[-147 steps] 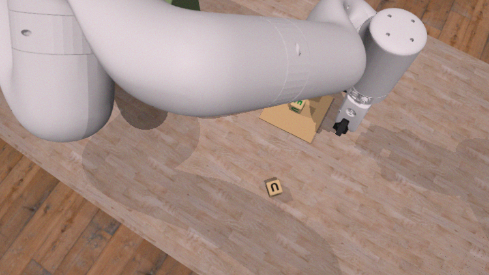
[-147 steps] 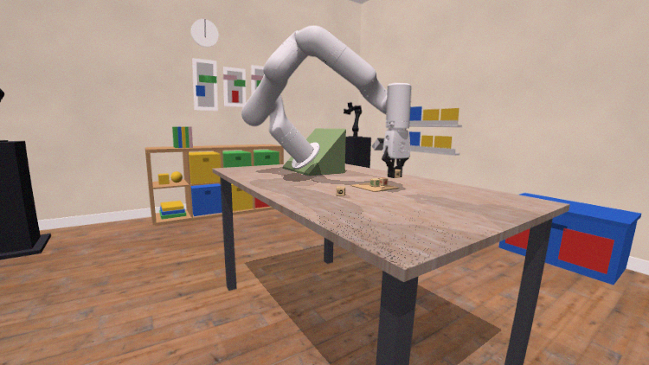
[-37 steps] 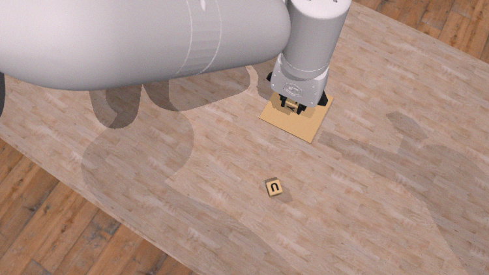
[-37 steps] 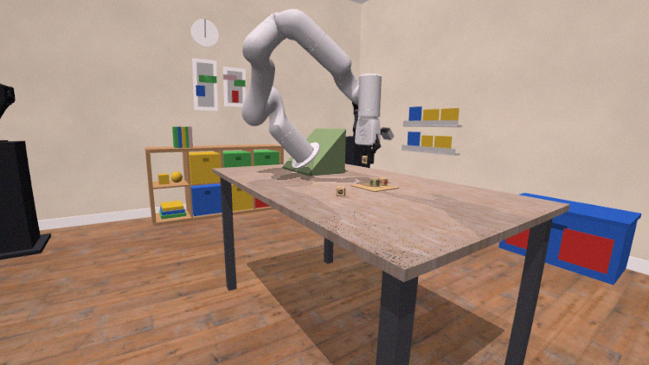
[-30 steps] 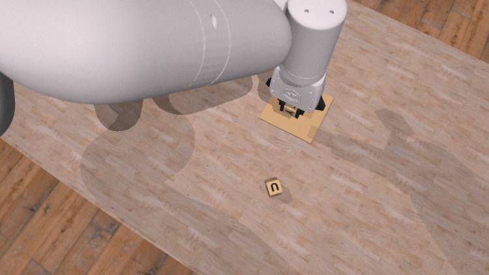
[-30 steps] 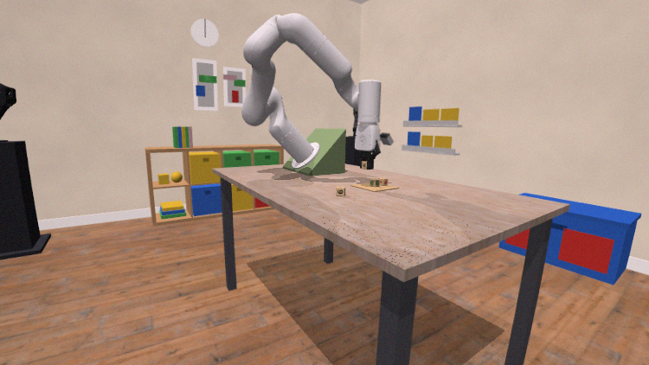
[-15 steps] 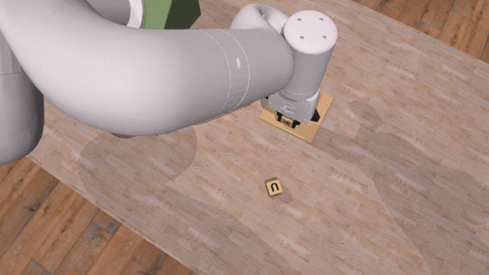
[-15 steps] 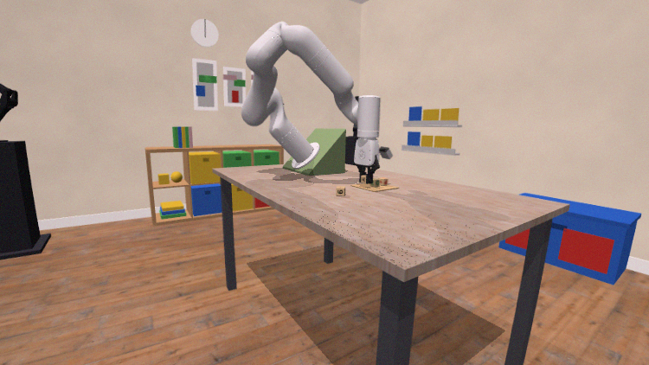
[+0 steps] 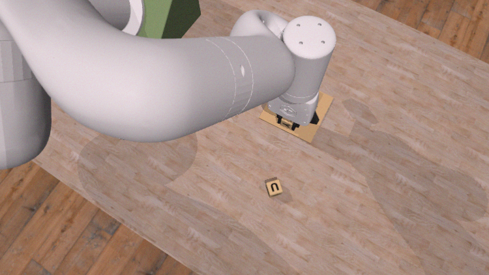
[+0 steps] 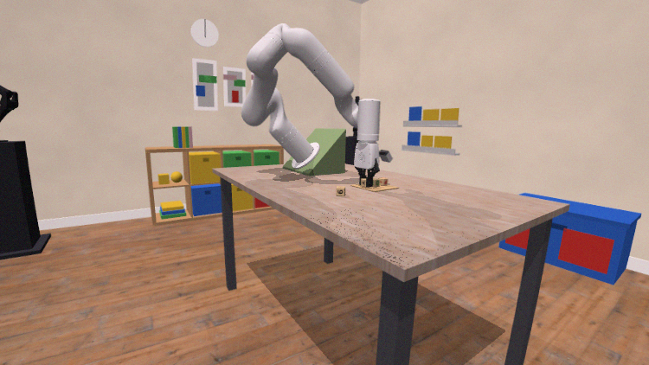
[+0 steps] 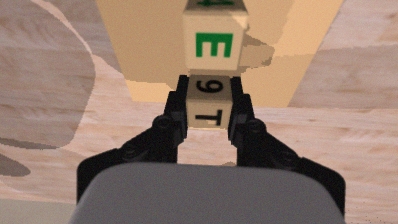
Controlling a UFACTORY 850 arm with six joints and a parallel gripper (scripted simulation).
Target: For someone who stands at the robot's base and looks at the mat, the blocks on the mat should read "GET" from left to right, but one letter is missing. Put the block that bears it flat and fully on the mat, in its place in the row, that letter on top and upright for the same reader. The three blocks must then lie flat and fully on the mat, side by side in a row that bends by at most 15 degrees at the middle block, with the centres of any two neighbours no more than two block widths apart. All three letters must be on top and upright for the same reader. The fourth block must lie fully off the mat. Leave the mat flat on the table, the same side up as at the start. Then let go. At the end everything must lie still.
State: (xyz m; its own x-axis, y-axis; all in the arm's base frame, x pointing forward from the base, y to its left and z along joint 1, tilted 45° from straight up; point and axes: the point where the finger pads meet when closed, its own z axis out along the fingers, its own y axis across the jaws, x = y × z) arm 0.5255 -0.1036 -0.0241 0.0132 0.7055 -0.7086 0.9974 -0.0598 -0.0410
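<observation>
Right now the block is 1 cm below my hand. The rest, counted from my hand: tan mat: 5 cm to the left, 3 cm below.
</observation>
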